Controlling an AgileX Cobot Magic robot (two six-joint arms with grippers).
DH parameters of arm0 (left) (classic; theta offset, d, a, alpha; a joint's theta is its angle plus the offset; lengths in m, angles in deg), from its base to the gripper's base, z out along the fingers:
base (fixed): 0 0 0 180
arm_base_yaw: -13.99 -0.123 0 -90
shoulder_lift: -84.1 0 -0.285 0
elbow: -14.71 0 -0.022 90
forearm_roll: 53.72 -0.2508 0 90
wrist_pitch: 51.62 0 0.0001 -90
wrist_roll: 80.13 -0.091 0 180
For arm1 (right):
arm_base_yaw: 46.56 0.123 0 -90
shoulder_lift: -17.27 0 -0.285 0
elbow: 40.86 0 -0.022 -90
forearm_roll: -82.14 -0.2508 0 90
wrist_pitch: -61.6 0 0.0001 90
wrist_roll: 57.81 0.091 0 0
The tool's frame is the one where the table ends.
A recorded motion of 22 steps. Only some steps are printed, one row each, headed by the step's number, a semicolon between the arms.
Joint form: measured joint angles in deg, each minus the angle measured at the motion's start. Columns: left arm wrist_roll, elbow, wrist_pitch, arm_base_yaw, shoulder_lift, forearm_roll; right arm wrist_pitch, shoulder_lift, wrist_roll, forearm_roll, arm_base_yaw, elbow.
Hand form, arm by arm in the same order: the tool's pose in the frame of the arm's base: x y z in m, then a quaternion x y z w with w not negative. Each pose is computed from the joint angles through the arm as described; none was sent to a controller.
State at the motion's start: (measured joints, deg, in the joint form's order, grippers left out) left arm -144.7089 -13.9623 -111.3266 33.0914 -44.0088 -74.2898; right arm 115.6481 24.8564 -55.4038 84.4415 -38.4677 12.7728
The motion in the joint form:
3: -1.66 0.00 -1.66 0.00 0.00 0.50; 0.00 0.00 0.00 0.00 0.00 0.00
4: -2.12 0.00 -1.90 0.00 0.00 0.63; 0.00 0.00 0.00 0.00 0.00 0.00
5: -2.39 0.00 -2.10 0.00 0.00 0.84; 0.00 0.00 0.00 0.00 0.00 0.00
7: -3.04 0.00 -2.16 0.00 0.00 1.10; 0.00 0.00 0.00 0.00 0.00 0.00
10: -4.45 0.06 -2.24 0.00 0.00 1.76; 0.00 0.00 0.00 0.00 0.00 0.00
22: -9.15 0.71 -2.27 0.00 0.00 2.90; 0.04 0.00 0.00 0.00 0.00 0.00
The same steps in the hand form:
3: 0.3512 -0.1506 0.1148 0.61478 0.42395 0.21276 0.63012; 0.0093 -0.0017 0.2618 -0.04314 0.84337 0.02901 0.53481
4: 0.3513 -0.1505 0.1152 0.61477 0.42137 0.21597 0.63077; 0.0093 -0.0017 0.2618 -0.04314 0.84337 0.02901 0.53481
5: 0.3515 -0.1503 0.1156 0.61381 0.42047 0.21835 0.63148; 0.0093 -0.0017 0.2618 -0.04314 0.84337 0.02901 0.53481
7: 0.3517 -0.1501 0.1157 0.61458 0.41841 0.22279 0.63055; 0.0093 -0.0017 0.2618 -0.04314 0.84337 0.02901 0.53481
10: 0.3525 -0.1494 0.1162 0.61575 0.41447 0.23285 0.62837; 0.0093 -0.0017 0.2618 -0.04314 0.84337 0.02901 0.53481
22: 0.3558 -0.1490 0.1188 0.62398 0.39344 0.26448 0.62121; 0.0092 -0.0017 0.2617 -0.04314 0.84356 0.02898 0.53452

